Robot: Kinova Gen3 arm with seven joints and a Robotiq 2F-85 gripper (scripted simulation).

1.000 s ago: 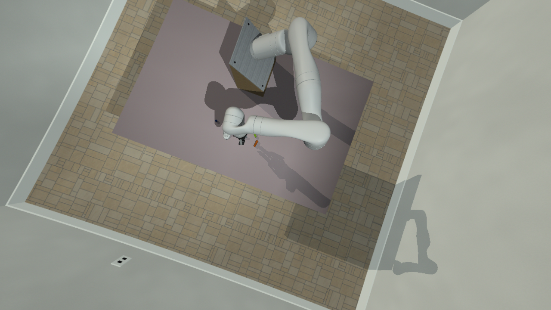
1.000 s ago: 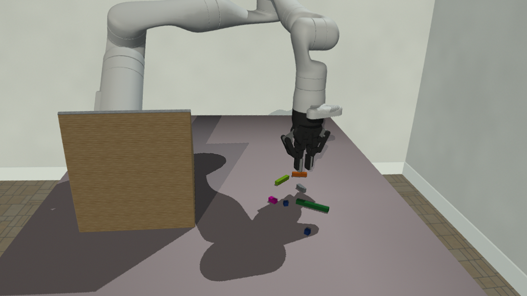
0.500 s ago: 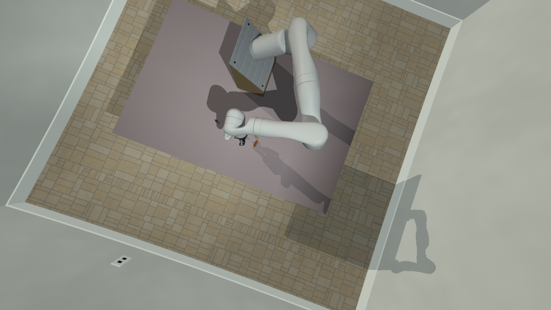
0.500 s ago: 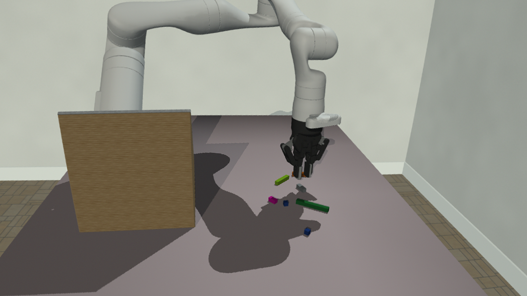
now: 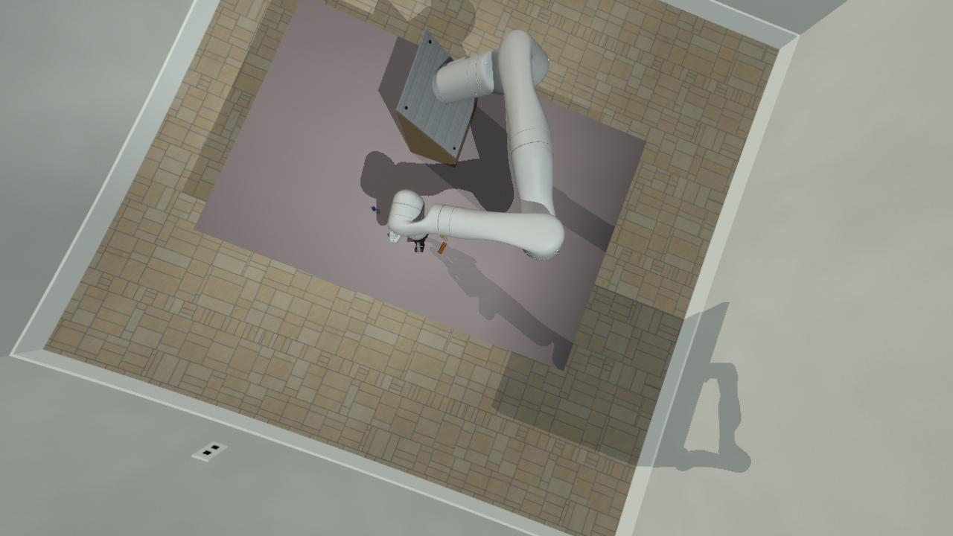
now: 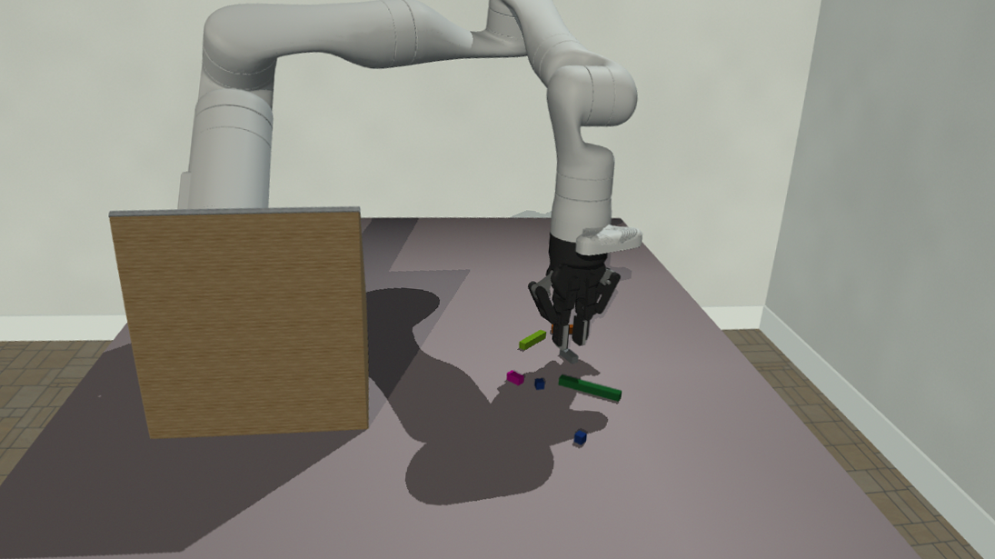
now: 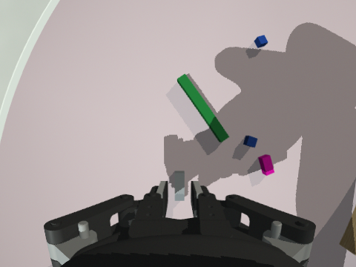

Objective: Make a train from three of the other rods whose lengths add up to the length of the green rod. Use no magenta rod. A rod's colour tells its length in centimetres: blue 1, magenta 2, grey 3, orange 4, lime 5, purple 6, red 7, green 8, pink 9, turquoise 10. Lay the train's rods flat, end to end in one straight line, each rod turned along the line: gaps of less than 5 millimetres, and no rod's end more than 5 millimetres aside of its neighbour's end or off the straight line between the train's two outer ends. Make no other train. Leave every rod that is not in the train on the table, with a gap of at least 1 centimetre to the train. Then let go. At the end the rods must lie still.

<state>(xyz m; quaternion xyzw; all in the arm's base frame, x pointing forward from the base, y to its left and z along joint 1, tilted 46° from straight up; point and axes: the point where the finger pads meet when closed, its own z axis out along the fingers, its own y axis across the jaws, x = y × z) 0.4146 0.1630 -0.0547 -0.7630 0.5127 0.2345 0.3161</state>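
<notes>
Now: the grey rod 3 cm below my hand. From my hand the other things lie so: green rod: 1 cm ahead, 9 cm to the right, 3 cm below; then orange rod: 1 cm ahead, 8 cm to the left, 3 cm below; then lime rod: 4 cm behind, 5 cm to the left, 3 cm below.
</notes>
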